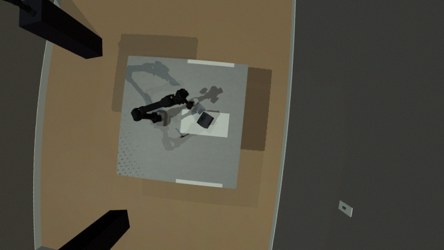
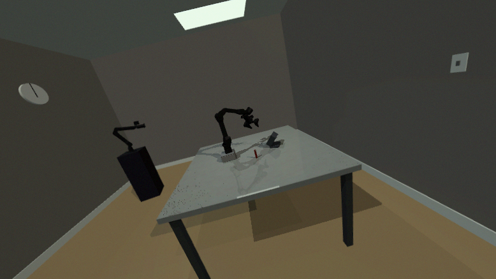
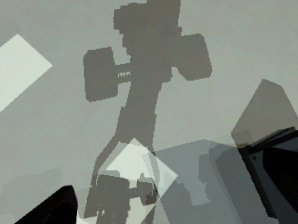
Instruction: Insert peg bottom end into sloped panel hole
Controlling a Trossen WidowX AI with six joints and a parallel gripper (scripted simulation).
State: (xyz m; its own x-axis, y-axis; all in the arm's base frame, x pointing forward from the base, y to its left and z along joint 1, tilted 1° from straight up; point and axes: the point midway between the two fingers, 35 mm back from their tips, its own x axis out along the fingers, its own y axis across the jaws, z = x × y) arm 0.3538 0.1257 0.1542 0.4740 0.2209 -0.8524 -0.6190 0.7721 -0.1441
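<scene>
My gripper tip is now 15 cm past the peg, 34 cm to the left of it and 13 cm above it. Also, from my gripper tip: sloped panel (9 cm ahead, 19 cm to the right, 12 cm below).
</scene>
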